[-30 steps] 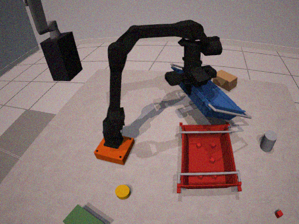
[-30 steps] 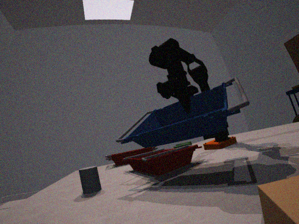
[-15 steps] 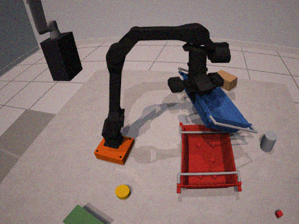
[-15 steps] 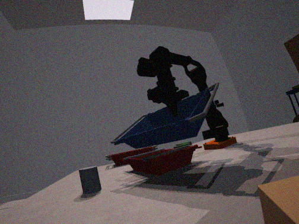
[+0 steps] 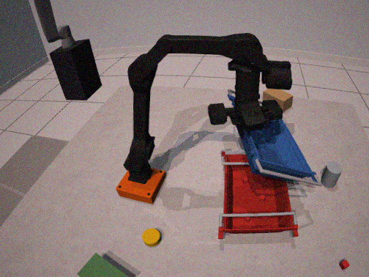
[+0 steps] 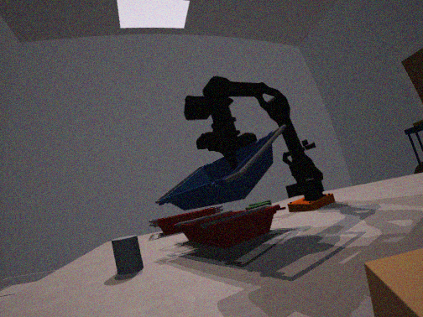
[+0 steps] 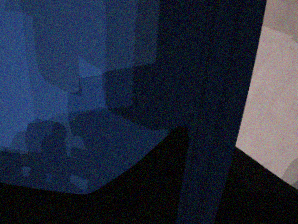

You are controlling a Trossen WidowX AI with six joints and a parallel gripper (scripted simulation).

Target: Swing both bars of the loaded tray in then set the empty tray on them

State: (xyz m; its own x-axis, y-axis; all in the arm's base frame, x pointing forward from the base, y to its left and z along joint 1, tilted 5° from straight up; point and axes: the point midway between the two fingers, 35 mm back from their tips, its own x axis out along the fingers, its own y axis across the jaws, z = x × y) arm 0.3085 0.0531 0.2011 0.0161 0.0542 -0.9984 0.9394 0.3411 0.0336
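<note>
The blue tray is 80 mm ahead of my gripper tip, 30 mm to the left of it and 10 mm below it. The rest, counted from my gripper tip: tan box 490 mm to the left, 150 mm below, 120 mm ahead; then yellow disc 260 mm to the right, 200 mm behind, 170 mm below; then grey cylinder 310 mm ahead, 140 mm below, 40 mm to the left.
</note>
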